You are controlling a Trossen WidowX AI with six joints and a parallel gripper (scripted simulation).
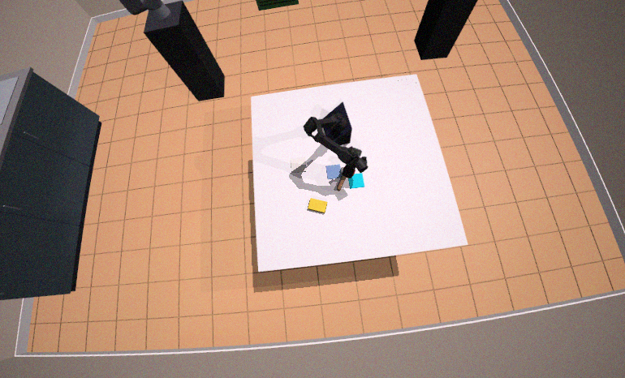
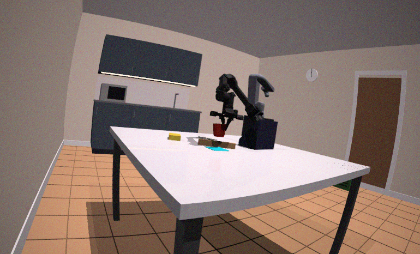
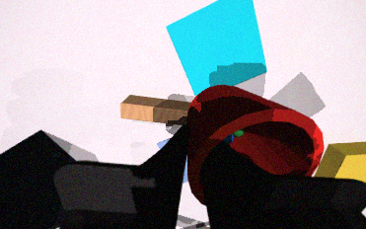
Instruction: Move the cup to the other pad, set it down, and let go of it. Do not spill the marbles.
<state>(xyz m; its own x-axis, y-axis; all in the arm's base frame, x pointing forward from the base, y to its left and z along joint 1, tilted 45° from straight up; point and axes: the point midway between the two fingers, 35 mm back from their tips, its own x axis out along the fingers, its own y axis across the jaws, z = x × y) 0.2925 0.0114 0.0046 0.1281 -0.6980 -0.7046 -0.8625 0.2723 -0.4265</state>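
The cyan pad is 60 mm ahead of my gripper tip, 30 mm to the left of it and 110 mm below it. Also, from my gripper tip: red cup: 30 mm ahead, 20 mm to the right; then wooden bar: 20 mm ahead, 40 mm to the right, 90 mm below; then pale blue pad: 30 mm behind, 100 mm to the right, 110 mm below.
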